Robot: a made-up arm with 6 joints. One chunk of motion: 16 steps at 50 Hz.
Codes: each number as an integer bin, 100 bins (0 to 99) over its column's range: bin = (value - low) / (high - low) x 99, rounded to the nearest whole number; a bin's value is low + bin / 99 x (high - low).
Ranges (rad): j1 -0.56..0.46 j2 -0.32..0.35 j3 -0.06..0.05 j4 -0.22..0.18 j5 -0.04..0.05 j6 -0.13..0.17
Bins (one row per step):
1: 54 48 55 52 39 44
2: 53 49 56 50 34 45
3: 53 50 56 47 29 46
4: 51 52 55 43 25 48
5: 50 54 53 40 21 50
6: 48 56 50 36 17 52
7: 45 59 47 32 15 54
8: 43 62 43 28 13 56
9: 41 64 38 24 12 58
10: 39 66 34 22 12 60
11: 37 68 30 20 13 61
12: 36 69 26 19 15 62
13: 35 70 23 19 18 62
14: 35 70 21 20 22 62
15: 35 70 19 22 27 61
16: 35 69 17 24 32 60
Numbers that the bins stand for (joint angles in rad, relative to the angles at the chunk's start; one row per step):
1: -0.0036 0.0048 0.0011 -0.0099 -0.0045 0.0033
2: -0.0139 0.0116 0.0022 -0.0180 -0.0091 0.0064
3: -0.0139 0.0184 0.0022 -0.0301 -0.0136 0.0094
4: -0.0345 0.0319 0.0011 -0.0463 -0.0173 0.0155
5: -0.0448 0.0455 -0.0011 -0.0584 -0.0209 0.0215
6: -0.0655 0.0590 -0.0044 -0.0745 -0.0245 0.0276
7: -0.0964 0.0793 -0.0078 -0.0907 -0.0264 0.0336
8: -0.1170 0.0996 -0.0122 -0.1069 -0.0282 0.0397
9: -0.1376 0.1131 -0.0178 -0.1230 -0.0291 0.0458
10: -0.1582 0.1267 -0.0222 -0.1311 -0.0291 0.0518
11: -0.1788 0.1402 -0.0267 -0.1392 -0.0282 0.0548
12: -0.1891 0.1470 -0.0311 -0.1432 -0.0264 0.0579
13: -0.1994 0.1537 -0.0344 -0.1432 -0.0236 0.0579
14: -0.1994 0.1537 -0.0367 -0.1392 -0.0200 0.0579
15: -0.1994 0.1537 -0.0389 -0.1311 -0.0155 0.0548
16: -0.1994 0.1470 -0.0411 -0.1230 -0.0109 0.0518

